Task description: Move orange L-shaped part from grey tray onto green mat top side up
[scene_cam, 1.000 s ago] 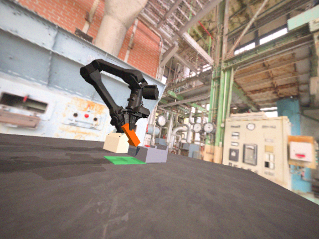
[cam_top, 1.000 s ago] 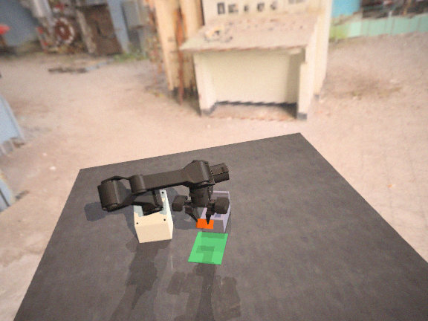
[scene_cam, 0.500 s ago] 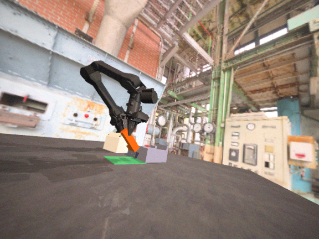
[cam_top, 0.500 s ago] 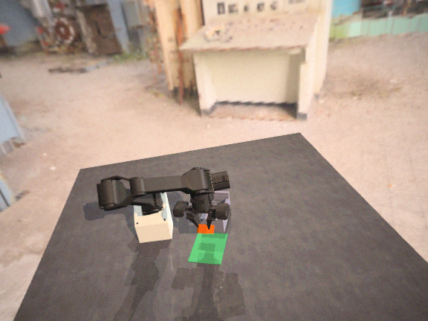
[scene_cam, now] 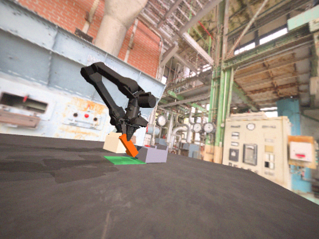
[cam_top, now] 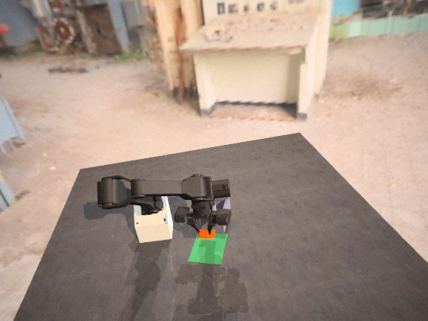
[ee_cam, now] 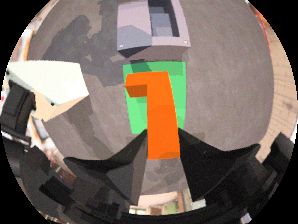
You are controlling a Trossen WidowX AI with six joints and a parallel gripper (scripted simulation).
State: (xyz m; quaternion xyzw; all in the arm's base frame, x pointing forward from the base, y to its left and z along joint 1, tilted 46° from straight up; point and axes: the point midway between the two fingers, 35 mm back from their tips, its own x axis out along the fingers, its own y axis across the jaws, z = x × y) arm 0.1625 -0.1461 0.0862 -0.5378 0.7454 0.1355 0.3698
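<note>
My gripper tip is 3 cm to the right of the orange L-shaped part and 3 cm above it. The rest, counted from my gripper tip: green mat: 1 cm ahead, 2 cm to the left, 10 cm below.
</note>
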